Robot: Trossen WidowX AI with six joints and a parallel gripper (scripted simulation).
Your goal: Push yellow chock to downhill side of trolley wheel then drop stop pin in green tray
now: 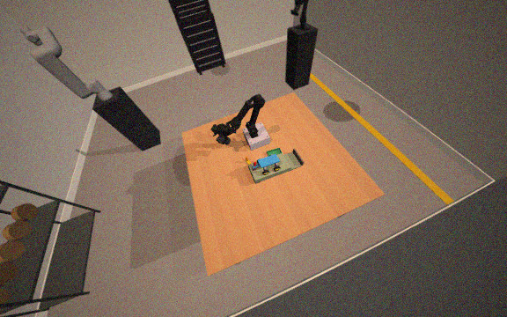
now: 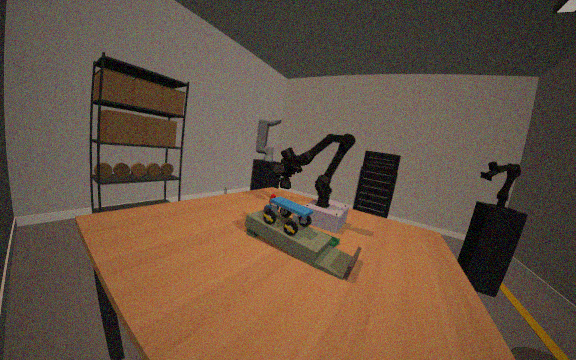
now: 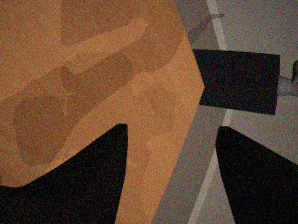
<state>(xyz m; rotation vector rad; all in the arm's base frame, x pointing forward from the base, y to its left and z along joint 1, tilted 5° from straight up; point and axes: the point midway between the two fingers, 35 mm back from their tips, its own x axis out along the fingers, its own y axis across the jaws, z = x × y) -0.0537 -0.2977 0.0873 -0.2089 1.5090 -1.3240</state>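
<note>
My gripper tip is now 26 cm short of the yellow chock, 18 cm to the right of it and 15 cm above it. Round my gripper tip: red-headed stop pin 37 cm ahead, 20 cm to the left, 4 cm below; then grey-green ramp 40 cm ahead, 31 cm to the left, 12 cm below; then trolley 40 cm ahead, 30 cm to the left, 6 cm below.
</note>
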